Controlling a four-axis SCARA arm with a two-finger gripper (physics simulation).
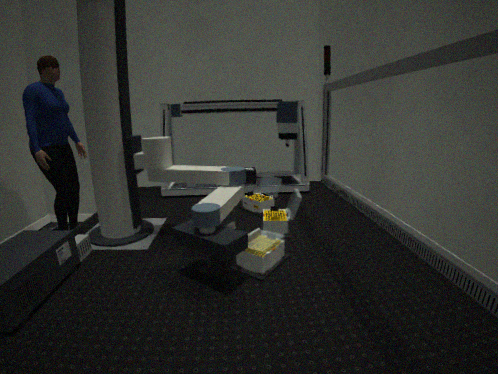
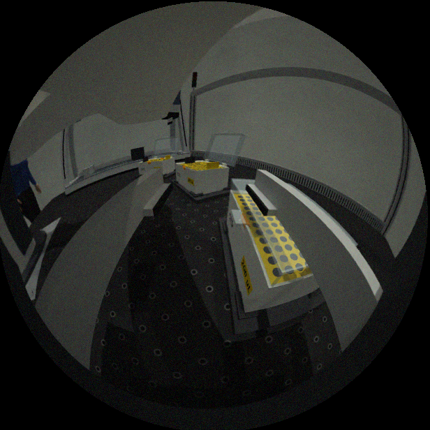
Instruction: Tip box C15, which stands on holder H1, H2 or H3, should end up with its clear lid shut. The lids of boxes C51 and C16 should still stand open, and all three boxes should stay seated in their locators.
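Frame: origin at the arm's base, x right, y ahead, z up, level; millimetres.
Where they show: gripper, fingertip midpoint: point(image 1: 246, 228); arm's base, link origin: point(image 1: 122, 235).
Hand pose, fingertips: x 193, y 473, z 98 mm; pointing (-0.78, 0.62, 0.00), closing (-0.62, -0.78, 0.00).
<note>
Each offset is from my fingertips to the centre of the thing. "spot": to the spot under its first point.
Three white tip boxes with yellow racks stand in a row; their names are not readable, so I cannot tell which is C15. The nearest box @[dx +62, dy +38, dz -44 mm] point(image 1: 259, 261) point(image 2: 239, 270) sits upright on a dark holder point(image 2: 226, 250), and a clear lid seems to lie shut over its tips. The middle box @[spot: dx -111, dy +105, dz -50 mm] point(image 1: 275, 227) point(image 2: 204, 184) has its clear lid @[spot: dx -104, dy +172, dz +34 mm] point(image 1: 295, 204) point(image 2: 227, 148) standing open. The far box @[dx -412, dy +86, dz -5 mm] point(image 1: 257, 206) point(image 2: 157, 168) has its clear lid point(image 2: 166, 145) up. My gripper point(image 2: 209, 176) is shut with nothing held, beside the nearest box; its right finger partly covers that box.
The arm's dark head point(image 1: 210, 237) hangs left of the nearest box. A gantry frame @[spot: dx -704, dy +353, dz +169 mm] point(image 1: 303, 145) stands at the back, and a dark machine @[spot: dx +213, dy -515, dz +29 mm] point(image 1: 37, 255) is at the left. A person point(image 1: 50, 120) point(image 2: 24, 180) stands beyond the column point(image 1: 104, 120). A barrier point(image 1: 400, 225) runs along the right.
</note>
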